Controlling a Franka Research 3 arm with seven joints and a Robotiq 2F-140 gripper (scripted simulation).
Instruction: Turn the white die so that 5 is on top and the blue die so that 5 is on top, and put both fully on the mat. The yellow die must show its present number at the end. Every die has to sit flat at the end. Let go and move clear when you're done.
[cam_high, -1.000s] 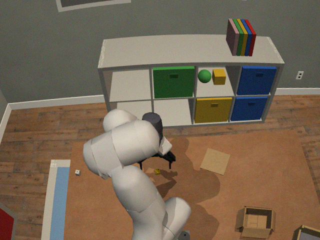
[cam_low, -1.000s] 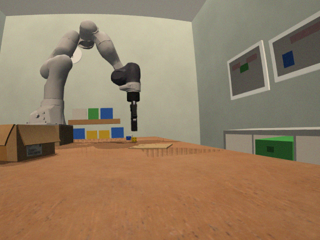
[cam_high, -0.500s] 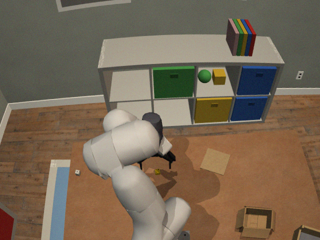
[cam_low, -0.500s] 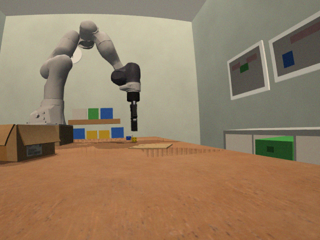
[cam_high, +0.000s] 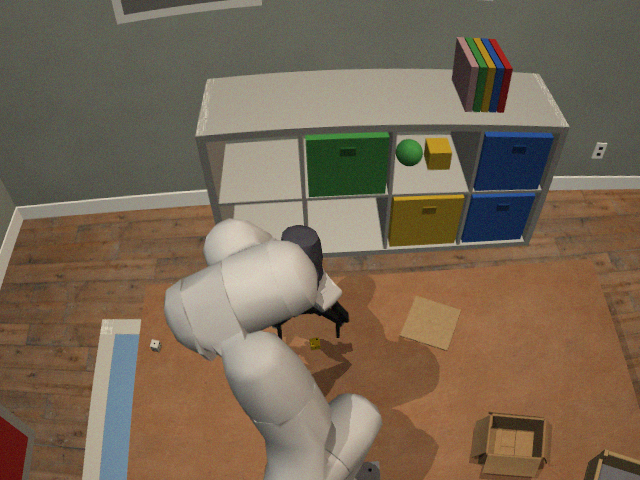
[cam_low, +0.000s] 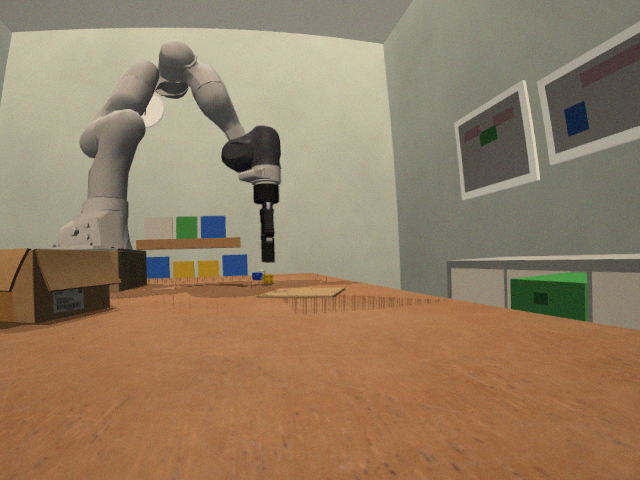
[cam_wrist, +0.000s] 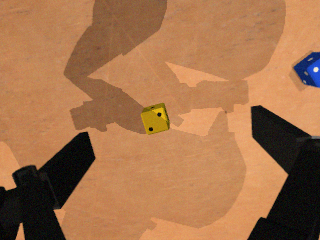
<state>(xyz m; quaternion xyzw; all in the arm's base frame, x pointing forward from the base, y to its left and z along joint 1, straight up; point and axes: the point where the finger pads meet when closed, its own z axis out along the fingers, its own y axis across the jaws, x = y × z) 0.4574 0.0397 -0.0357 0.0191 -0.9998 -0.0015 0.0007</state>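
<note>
Right now the yellow die is 10 mm to the right of my hand and 60 mm below it. Also, from my hand: tan mat (60 mm ahead, 340 mm to the right, 70 mm below); blue die (30 mm behind, 150 mm to the left, 60 mm below); white die (10 mm behind, 430 mm to the left, 60 mm below).
</note>
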